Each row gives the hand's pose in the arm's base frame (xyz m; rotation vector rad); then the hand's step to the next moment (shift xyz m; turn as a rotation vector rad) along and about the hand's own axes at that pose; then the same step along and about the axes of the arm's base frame.
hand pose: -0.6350 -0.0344 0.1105 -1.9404 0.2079 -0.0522
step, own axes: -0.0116 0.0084 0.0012 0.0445 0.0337 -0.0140
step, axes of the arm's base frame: -0.0123 0.0001 -0.0075 0.0378 -0.0324 -0.0288
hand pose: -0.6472 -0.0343 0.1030 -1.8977 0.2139 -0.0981
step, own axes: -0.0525 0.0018 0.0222 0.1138 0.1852 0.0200
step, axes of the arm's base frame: -0.0478 0.0303 -0.0071 0.0965 -0.0627 -0.1855
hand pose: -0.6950 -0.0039 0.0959 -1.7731 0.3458 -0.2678
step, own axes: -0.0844 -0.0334 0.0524 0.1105 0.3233 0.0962
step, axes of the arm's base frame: -0.0564 0.0858 0.0211 0.1088 -0.0213 -0.3372
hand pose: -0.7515 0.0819 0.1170 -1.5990 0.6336 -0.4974
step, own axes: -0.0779 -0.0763 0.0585 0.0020 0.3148 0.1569
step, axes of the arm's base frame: -0.0121 0.1001 0.0718 0.0673 0.0961 -0.3316
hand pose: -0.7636 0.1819 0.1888 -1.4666 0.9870 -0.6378
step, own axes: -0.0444 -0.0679 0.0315 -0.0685 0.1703 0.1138
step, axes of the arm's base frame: 0.0192 0.0504 0.0683 0.0267 0.1264 -0.1730
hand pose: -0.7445 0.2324 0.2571 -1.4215 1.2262 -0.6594
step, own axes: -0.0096 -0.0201 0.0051 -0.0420 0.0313 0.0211
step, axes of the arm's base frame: 0.0079 0.0082 0.0198 -0.0041 0.0504 -0.0251
